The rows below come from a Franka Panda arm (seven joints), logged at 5 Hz.
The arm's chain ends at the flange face. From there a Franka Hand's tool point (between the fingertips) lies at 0.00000 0.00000 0.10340 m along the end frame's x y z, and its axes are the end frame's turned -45 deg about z.
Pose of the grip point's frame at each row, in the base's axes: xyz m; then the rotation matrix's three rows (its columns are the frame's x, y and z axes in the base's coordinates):
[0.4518, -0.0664, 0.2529], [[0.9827, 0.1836, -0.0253], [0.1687, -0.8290, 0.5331], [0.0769, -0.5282, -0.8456]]
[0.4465, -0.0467, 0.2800], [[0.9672, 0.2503, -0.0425], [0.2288, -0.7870, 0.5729], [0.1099, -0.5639, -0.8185]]
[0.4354, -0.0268, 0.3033], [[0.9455, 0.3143, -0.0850], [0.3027, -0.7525, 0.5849], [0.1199, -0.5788, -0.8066]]
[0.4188, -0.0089, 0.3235], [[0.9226, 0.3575, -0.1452], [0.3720, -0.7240, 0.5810], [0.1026, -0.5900, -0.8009]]
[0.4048, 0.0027, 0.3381], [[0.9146, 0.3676, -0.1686], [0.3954, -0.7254, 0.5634], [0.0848, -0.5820, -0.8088]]
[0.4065, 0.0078, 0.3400], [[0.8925, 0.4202, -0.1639], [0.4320, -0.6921, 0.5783], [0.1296, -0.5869, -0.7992]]
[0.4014, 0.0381, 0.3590], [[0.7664, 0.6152, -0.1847], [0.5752, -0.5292, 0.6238], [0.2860, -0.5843, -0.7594]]
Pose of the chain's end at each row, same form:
[0.4544, -0.1215, 0.3403], [[0.8247, -0.5650, -0.0253], [-0.4669, -0.7055, 0.5331], [-0.3191, -0.4279, -0.8456]]
[0.4509, -0.1059, 0.3646], [[0.8609, -0.5069, -0.0425], [-0.3947, -0.7183, 0.5729], [-0.3210, -0.4764, -0.8185]]
[0.4442, -0.0873, 0.3867], [[0.8908, -0.4463, -0.0850], [-0.3181, -0.7461, 0.5849], [-0.3245, -0.4941, -0.8066]]
[0.4338, -0.0690, 0.4063], [[0.9052, -0.3996, -0.1452], [-0.2489, -0.7750, 0.5810], [-0.3446, -0.4897, -0.8009]]
[0.4222, -0.0556, 0.4217], [[0.9067, -0.3868, -0.1686], [-0.2333, -0.7925, 0.5634], [-0.3516, -0.4715, -0.8088]]
[0.4234, -0.0520, 0.4226], [[0.9282, -0.3340, -0.1639], [-0.1839, -0.7949, 0.5783], [-0.3234, -0.5066, -0.7992]]
[0.4205, -0.0264, 0.4375], [[0.9769, -0.1069, -0.1847], [0.0325, -0.7809, 0.6238], [-0.2109, -0.6154, -0.7594]]

